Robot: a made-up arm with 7 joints. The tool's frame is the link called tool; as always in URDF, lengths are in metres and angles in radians. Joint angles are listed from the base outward. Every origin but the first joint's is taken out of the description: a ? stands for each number. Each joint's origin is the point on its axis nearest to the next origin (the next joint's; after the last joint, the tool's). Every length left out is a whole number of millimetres.
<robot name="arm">
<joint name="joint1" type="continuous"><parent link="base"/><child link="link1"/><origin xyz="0 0 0.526" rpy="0 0 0"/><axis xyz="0 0 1"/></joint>
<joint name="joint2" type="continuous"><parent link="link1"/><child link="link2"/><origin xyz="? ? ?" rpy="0 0 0"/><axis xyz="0 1 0"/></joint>
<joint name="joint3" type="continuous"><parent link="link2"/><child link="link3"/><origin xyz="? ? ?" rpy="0 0 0"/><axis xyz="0 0 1"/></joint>
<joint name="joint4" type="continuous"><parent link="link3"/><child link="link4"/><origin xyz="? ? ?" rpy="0 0 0"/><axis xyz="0 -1 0"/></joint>
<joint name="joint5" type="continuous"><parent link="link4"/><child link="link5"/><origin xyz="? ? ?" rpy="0 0 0"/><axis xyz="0 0 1"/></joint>
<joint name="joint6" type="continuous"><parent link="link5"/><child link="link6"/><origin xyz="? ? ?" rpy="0 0 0"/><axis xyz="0 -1 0"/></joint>
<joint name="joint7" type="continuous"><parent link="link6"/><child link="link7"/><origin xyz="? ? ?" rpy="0 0 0"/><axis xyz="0 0 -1"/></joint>
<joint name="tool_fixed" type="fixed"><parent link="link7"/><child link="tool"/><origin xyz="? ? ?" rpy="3.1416 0 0"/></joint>
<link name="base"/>
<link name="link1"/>
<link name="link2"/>
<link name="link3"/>
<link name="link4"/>
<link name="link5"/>
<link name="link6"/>
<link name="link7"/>
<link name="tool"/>
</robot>
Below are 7 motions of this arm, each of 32 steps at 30 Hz.
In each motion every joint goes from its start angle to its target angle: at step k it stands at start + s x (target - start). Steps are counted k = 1, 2, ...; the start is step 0. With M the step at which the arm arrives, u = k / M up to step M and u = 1 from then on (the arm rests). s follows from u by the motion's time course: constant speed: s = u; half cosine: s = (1 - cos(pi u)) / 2; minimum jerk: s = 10 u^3 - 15 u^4 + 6 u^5.
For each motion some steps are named. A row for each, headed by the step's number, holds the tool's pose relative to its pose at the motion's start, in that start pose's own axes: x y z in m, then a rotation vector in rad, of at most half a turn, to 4 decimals.
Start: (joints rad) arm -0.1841 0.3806 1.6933 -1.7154 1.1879 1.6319 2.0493
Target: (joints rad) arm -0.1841 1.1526 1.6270 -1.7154 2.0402 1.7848 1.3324
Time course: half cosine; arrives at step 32
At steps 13, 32:
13: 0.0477 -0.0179 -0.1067 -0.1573 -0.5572 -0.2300
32: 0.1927 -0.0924 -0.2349 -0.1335 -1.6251 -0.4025

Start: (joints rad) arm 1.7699 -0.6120 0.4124 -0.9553 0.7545 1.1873 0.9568
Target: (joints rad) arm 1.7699 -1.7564 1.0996 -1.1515 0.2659 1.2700 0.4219
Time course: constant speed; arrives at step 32
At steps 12, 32:
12: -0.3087 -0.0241 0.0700 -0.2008 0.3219 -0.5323
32: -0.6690 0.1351 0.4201 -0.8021 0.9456 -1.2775

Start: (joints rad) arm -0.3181 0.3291 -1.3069 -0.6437 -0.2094 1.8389 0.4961
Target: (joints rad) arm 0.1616 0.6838 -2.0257 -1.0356 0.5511 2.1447 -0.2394
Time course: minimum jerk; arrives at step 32
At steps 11, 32:
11: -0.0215 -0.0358 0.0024 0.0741 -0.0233 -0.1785
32: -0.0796 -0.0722 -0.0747 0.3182 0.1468 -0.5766

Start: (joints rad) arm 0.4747 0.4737 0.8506 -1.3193 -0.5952 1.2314 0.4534
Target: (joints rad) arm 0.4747 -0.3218 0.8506 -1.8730 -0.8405 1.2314 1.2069
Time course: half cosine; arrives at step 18
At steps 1, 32:
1: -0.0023 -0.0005 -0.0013 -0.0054 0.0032 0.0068
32: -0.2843 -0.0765 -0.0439 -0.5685 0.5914 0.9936

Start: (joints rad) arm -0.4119 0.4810 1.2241 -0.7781 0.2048 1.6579 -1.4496
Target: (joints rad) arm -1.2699 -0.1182 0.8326 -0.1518 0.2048 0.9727 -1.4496
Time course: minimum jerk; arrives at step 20
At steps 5, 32:
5: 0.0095 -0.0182 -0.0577 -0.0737 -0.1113 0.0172
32: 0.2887 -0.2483 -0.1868 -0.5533 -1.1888 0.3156

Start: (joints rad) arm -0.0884 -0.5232 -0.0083 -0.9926 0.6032 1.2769 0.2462
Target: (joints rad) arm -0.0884 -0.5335 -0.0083 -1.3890 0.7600 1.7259 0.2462
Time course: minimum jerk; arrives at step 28
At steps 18, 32:
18: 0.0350 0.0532 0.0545 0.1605 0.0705 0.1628
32: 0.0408 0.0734 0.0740 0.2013 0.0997 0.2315

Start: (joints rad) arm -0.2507 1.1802 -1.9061 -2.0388 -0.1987 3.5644 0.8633
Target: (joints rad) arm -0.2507 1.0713 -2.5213 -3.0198 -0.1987 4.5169 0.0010
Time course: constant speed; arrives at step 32
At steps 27, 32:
27: -0.0779 0.2277 -0.1630 -0.4042 0.0951 -0.4866
32: -0.0969 0.2375 -0.2064 -0.4977 0.0895 -0.5658

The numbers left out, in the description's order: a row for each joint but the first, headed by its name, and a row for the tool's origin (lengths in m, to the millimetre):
joint2: 0 0 0
joint3: 0 0 0.366
joint4: 0.09 0 0
joint5: -0.06 0 0.28
joint6: 0 0 0
joint7: 0.085 0 0
tool: 0 0 0

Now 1 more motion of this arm.
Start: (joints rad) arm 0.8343 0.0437 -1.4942 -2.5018 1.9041 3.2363 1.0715
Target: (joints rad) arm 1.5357 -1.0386 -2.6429 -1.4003 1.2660 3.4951 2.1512
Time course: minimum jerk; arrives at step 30
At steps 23, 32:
23: 0.0434 -0.3073 0.2433 0.2678 -0.2395 1.2495
32: 0.0614 -0.3127 0.2796 0.3529 -0.2278 1.2852

